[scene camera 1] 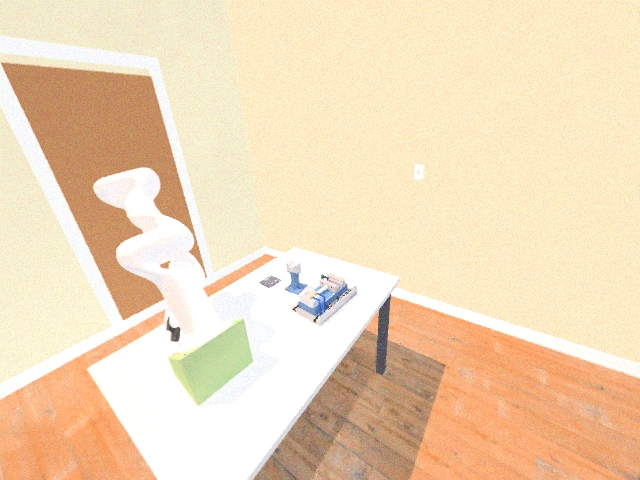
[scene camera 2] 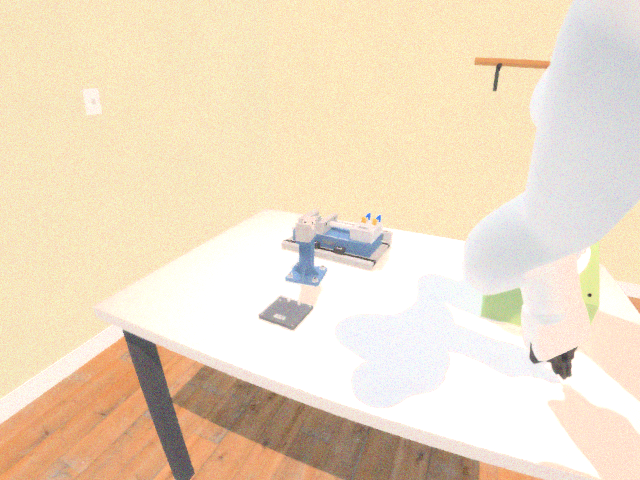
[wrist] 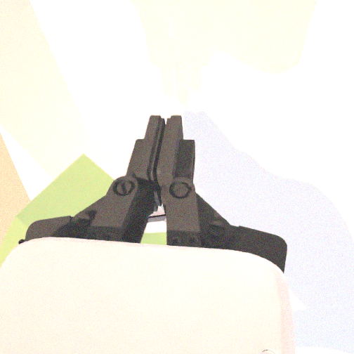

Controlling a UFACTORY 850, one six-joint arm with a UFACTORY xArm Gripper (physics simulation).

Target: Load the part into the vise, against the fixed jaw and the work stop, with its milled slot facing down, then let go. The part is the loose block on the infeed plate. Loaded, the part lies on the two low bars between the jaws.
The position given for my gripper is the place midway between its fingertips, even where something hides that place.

Observation:
I see my gripper (scene camera 2: 562, 372).
My gripper shows as well in the wrist view (wrist: 168, 134).

